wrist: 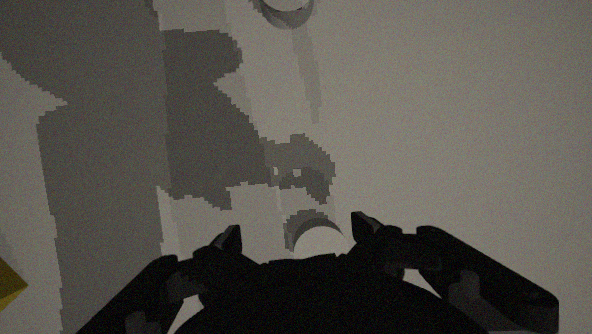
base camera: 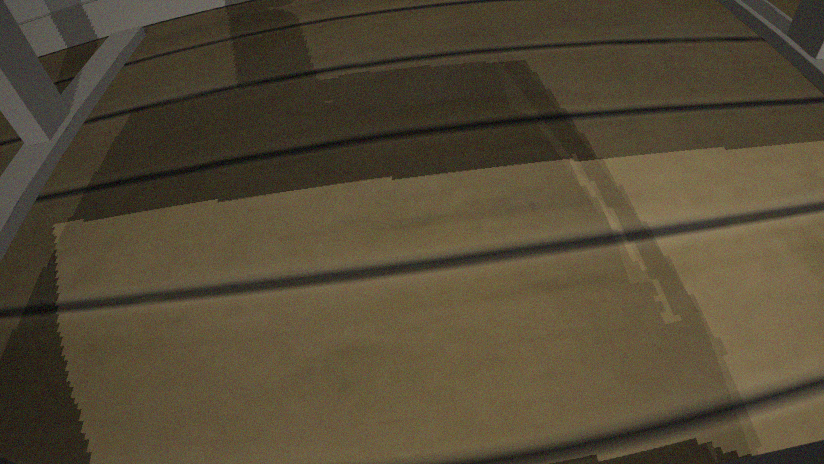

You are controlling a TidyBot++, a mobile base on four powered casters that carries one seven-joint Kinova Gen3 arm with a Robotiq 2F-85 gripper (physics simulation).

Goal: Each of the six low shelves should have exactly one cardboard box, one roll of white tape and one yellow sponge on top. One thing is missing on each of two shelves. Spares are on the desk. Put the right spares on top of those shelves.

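My gripper [wrist: 297, 230] is open and empty in the wrist view, its fingers wide apart above the pale desk top [wrist: 475, 125]. A white tape roll [wrist: 320, 241] stands on the desk below the fingers, nearer the right fingertip; its lower part is hidden by the gripper body. A second white tape roll [wrist: 286, 4] is cut off by the top edge of the wrist view. A corner of a yellow sponge [wrist: 11, 284] shows at the left edge. No cardboard box and no low shelf can be made out in either view.
In the base view, a grey frame leg [base camera: 92, 109] stands at the left and another grey frame bar [base camera: 775, 40] at the upper right, on the wooden plank floor [base camera: 345, 322]. Shadows of the arm and gripper lie across the desk top in the wrist view.
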